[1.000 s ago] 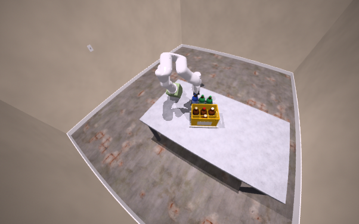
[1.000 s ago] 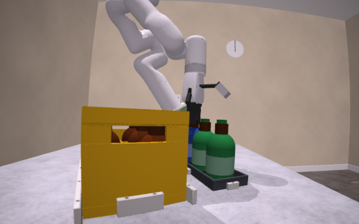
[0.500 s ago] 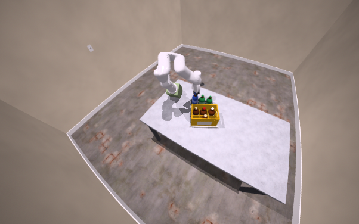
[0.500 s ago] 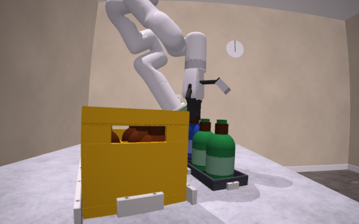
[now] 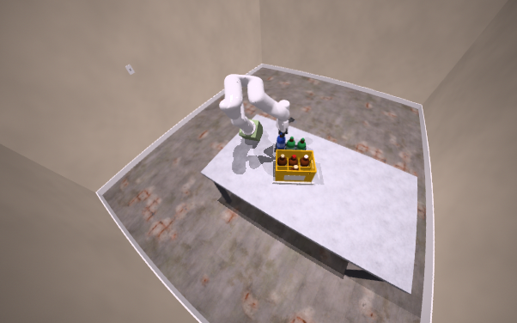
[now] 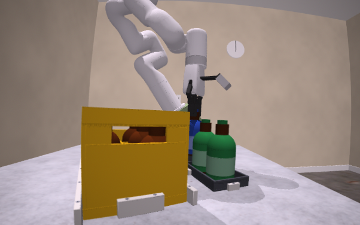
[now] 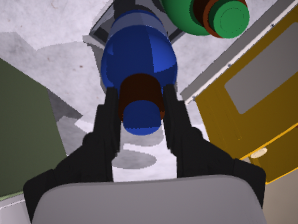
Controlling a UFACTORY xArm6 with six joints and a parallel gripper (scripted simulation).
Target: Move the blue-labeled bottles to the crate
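Now: the blue-labeled bottle 70 mm below my hand. The rest, counted from my hand: dark tray 180 mm below, 80 mm ahead, 30 mm to the left; yellow crate 200 mm ahead, 170 mm to the right, 100 mm below.
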